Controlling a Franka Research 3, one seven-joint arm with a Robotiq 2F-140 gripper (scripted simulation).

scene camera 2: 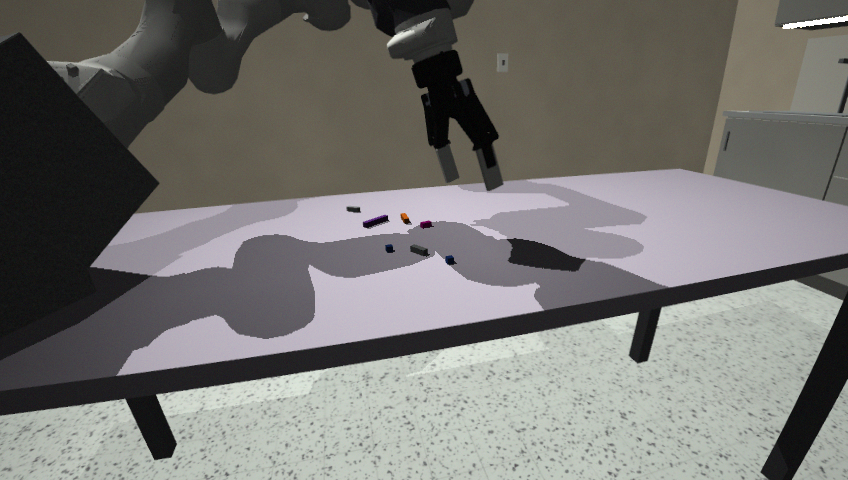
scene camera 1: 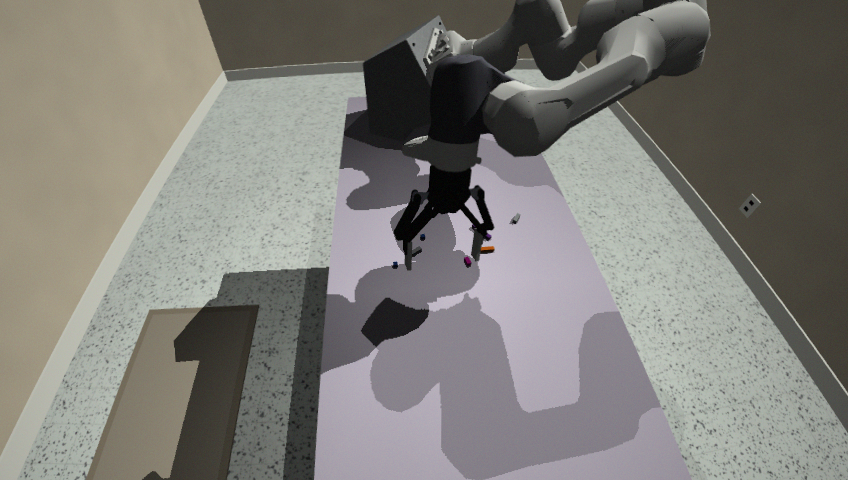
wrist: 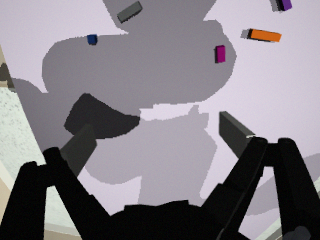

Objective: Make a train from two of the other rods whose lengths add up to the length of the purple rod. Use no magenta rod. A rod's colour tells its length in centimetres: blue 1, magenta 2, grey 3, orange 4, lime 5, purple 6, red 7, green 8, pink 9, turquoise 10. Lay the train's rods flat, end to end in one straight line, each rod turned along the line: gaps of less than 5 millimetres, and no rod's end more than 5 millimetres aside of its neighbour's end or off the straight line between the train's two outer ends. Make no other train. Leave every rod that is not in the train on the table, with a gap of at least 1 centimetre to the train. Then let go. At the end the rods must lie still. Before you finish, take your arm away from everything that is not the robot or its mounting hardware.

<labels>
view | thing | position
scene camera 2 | my gripper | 471,183
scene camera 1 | my gripper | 442,262
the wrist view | my gripper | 156,128
</labels>
